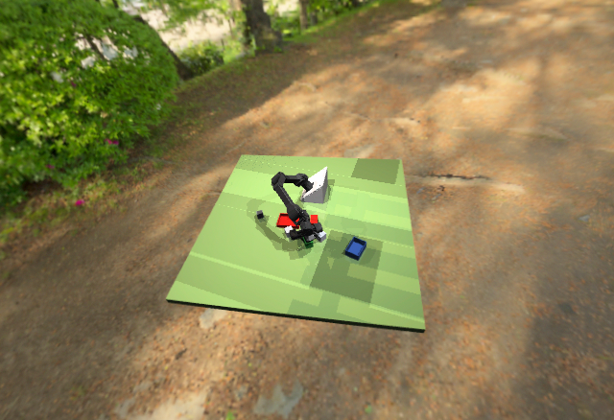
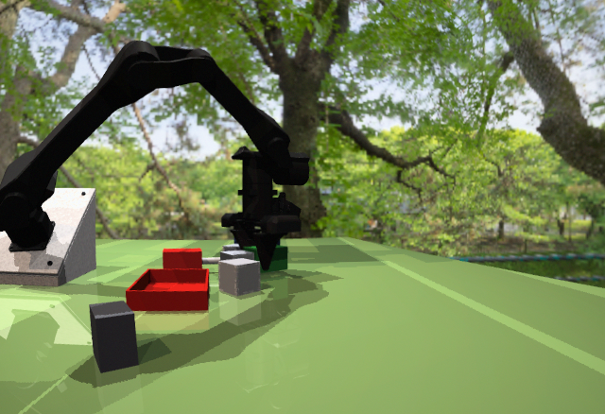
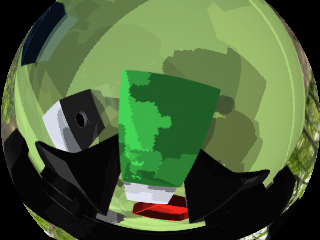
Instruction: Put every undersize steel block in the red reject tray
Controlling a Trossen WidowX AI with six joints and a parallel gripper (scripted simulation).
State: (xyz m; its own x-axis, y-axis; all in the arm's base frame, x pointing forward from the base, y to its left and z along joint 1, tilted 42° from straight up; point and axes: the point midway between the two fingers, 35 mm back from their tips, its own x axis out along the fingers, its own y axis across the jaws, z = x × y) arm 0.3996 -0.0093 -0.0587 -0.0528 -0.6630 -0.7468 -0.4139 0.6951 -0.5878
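Right now the red block is 11 cm behind my gripper tip, 3 cm to the left of it and 1 cm above it. The rest, counted from my gripper tip: green GO gauge: 2 cm above, 1 cm behind; blue tray: 28 cm to the left, 4 cm ahead; red reject tray: 14 cm behind, 13 cm to the right.
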